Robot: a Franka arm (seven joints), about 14 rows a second.
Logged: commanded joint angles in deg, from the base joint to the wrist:
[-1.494 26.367 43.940 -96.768 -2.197 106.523 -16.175]
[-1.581 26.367 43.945 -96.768 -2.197 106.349 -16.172]
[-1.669 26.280 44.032 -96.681 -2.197 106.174 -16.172]
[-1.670 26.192 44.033 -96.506 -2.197 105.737 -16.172]
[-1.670 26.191 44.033 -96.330 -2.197 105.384 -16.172]
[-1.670 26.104 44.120 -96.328 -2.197 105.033 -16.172]
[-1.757 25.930 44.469 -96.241 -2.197 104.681 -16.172]
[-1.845 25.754 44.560 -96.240 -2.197 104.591 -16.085]
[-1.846 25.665 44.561 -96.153 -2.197 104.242 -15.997]
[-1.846 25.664 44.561 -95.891 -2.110 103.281 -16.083]
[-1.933 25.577 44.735 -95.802 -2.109 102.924 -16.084]
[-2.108 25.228 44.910 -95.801 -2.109 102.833 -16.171]
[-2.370 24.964 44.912 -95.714 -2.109 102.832 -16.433]
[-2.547 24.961 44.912 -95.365 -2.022 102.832 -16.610]
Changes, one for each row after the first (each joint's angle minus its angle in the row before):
[-0.087 0.000 0.005 0.000 0.000 -0.174 0.003]
[-0.088 -0.087 0.087 0.087 0.000 -0.175 0.000]
[-0.001 -0.088 0.001 0.175 0.000 -0.437 0.000]
[0.000 -0.001 0.000 0.176 0.000 -0.353 0.000]
[0.000 -0.087 0.087 0.002 0.000 -0.351 0.000]
[-0.087 -0.174 0.349 0.087 0.000 -0.352 0.000]
[-0.088 -0.176 0.091 0.001 0.000 -0.090 0.087]
[-0.001 -0.089 0.001 0.087 0.000 -0.349 0.088]
[0.000 -0.001 0.000 0.262 0.087 -0.961 -0.086]
[-0.087 -0.087 0.174 0.089 0.001 -0.357 -0.001]
[-0.175 -0.349 0.175 0.001 0.000 -0.091 -0.087]
[-0.262 -0.264 0.002 0.087 0.000 -0.001 -0.262]
[-0.177 -0.003 0.000 0.349 0.087 0.000 -0.177]

